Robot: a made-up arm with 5 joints.
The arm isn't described. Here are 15 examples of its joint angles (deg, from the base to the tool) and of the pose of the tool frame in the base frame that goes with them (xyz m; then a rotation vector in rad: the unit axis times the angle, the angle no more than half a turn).
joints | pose
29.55 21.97 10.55 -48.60 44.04 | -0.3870 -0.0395 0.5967 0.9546 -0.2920 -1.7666
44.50 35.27 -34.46 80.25 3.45 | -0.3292 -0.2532 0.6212 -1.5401 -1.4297 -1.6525
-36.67 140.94 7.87 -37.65 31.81 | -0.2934 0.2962 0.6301 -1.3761 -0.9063 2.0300
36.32 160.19 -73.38 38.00 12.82 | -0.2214 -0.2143 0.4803 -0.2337 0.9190 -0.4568
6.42 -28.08 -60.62 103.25 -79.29 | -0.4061 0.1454 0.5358 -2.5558 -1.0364 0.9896
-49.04 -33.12 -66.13 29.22 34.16 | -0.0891 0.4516 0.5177 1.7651 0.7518 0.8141
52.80 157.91 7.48 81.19 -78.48 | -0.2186 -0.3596 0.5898 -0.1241 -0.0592 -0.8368
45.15 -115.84 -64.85 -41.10 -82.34 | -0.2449 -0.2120 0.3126 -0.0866 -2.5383 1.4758
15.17 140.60 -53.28 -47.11 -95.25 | -0.3404 -0.2036 0.6649 1.2113 -0.1067 -2.8385
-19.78 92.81 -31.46 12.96 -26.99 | -0.3112 0.2275 0.6968 -0.4941 -0.5463 -2.6469
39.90 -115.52 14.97 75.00 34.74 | -0.3612 -0.3041 0.4641 -1.3141 1.6452 0.8515
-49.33 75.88 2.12 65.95 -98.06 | -0.0966 0.5249 0.5413 -2.1254 -1.4491 -1.2845
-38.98 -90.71 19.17 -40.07 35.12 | -0.2680 0.3275 0.4297 -0.9507 -2.1434 -0.3999
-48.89 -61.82 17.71 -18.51 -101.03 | -0.2532 0.3417 0.3430 -0.2320 -1.8070 1.9495
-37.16 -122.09 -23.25 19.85 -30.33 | -0.2927 0.2718 0.4379 1.2689 1.8858 -1.8280
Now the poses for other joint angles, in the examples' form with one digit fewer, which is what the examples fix.
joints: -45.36 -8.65 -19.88 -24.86 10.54
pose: -0.109 0.478 0.495 1.017 2.049 2.109
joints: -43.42 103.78 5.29 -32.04 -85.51
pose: -0.186 0.492 0.694 0.202 1.782 1.411
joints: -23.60 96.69 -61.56 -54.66 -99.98
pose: -0.323 0.250 0.766 -0.929 1.667 2.335
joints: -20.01 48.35 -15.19 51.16 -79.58
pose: -0.294 0.370 0.593 -1.593 -1.911 -1.040
